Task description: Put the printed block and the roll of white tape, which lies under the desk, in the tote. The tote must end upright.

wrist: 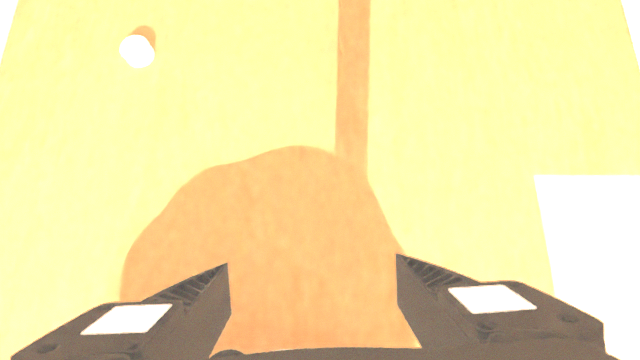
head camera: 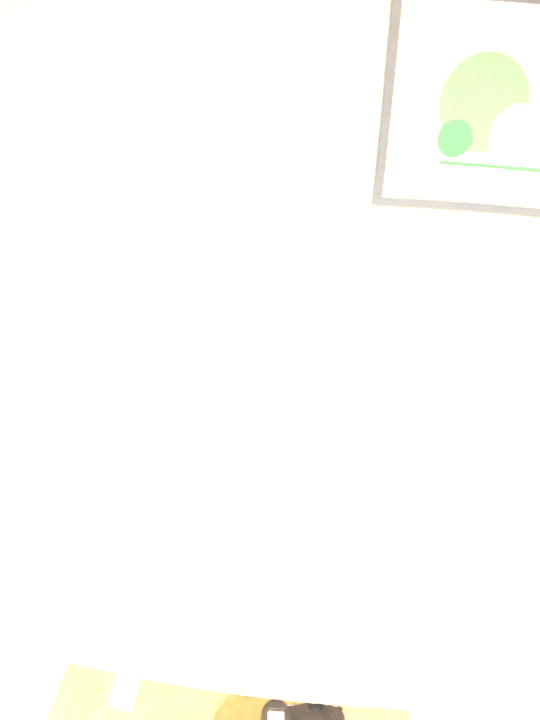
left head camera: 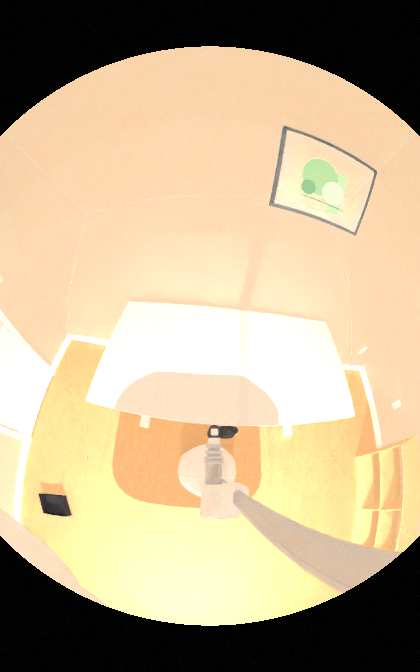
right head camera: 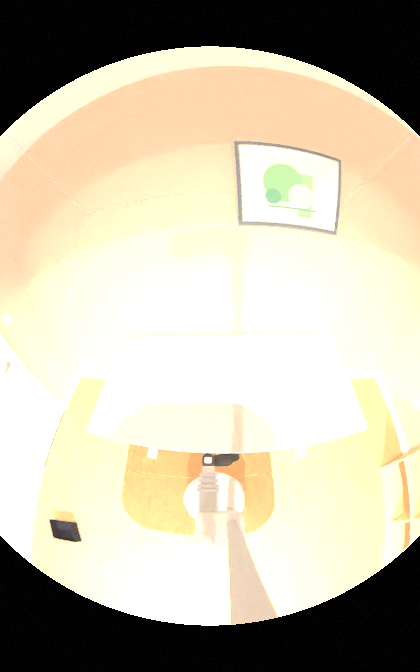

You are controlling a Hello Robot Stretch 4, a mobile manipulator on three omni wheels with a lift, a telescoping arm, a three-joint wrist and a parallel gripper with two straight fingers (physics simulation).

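Places are measured from the robot's base along level axes (x up, y back, z right), in centimetres.
Pixels of known places: gripper, fingertip midpoint: (wrist: 313, 283).
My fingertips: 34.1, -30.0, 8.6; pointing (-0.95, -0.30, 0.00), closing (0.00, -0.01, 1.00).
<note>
For each thing: its top centre in the pictures, then the offset to it from my fingertips, as dx, dy, dz. Level surfaces: height alone.
- small white round thing at its top centre: (wrist: 133, 47) -34.5, -38.5, -29.9
- dark box-like thing at its top centre: (right head camera: 60, 530) -26.9, +99.2, -141.3
- white desk at its surface level: dx +35.2
In the wrist view a small white round thing (wrist: 136, 51), which looks like the roll of tape, is on the floor at upper left, ahead of and left of my fingers. My gripper (wrist: 313, 283) is open, with bare floor in shadow between its fingers. The gripper (left head camera: 228, 431) (right head camera: 227, 459) also shows as a dark shape at the desk's front edge in both side head views. A dark box-like thing (left head camera: 55, 505) (right head camera: 65, 530), possibly the tote, is on the floor at far left. The printed block cannot be made out; the pictures are overexposed.
The white desk (left head camera: 305, 355) (right head camera: 310, 385) stands in front, with short stretches of its legs (left head camera: 145, 421) (left head camera: 287, 430) showing below its front edge. A shelf unit (left head camera: 382, 509) stands at the right. A white, overexposed shape (wrist: 590, 230) fills the right edge of the wrist view.
</note>
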